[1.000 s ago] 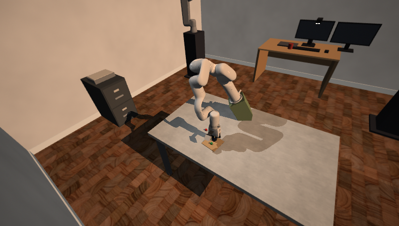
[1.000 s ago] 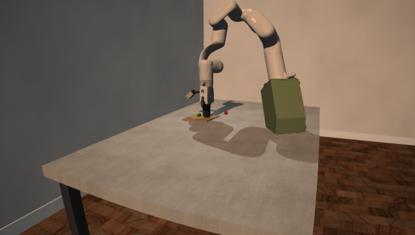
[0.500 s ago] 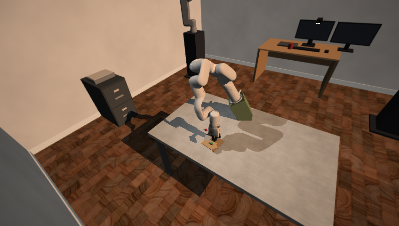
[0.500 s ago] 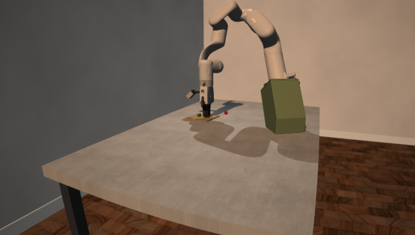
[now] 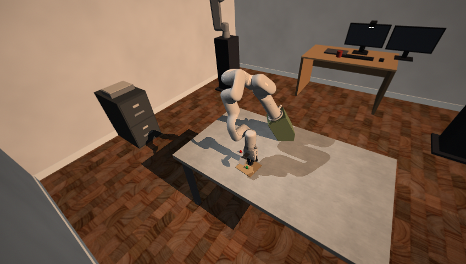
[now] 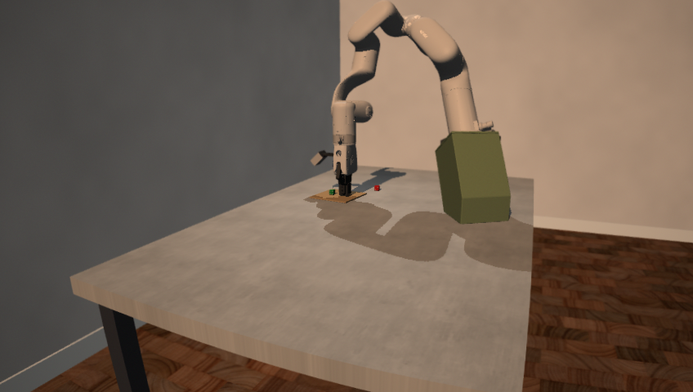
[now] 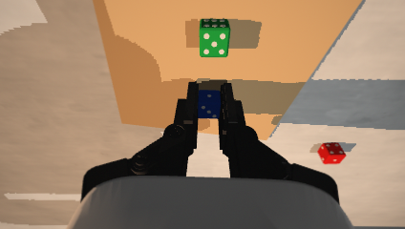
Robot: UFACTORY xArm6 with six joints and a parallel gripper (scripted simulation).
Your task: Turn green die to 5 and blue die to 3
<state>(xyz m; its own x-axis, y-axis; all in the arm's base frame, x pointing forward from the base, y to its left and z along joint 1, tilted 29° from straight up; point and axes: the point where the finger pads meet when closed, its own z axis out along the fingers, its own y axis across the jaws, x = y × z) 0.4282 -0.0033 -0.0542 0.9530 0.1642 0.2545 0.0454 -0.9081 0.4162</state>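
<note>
Right now my hand is 1 cm above the blue die. Also, from my hand: tan mat 3 cm below, 2 cm ahead; then green die 5 cm ahead, 2 cm below; then red die 13 cm to the right, 6 cm behind, 2 cm below.
</note>
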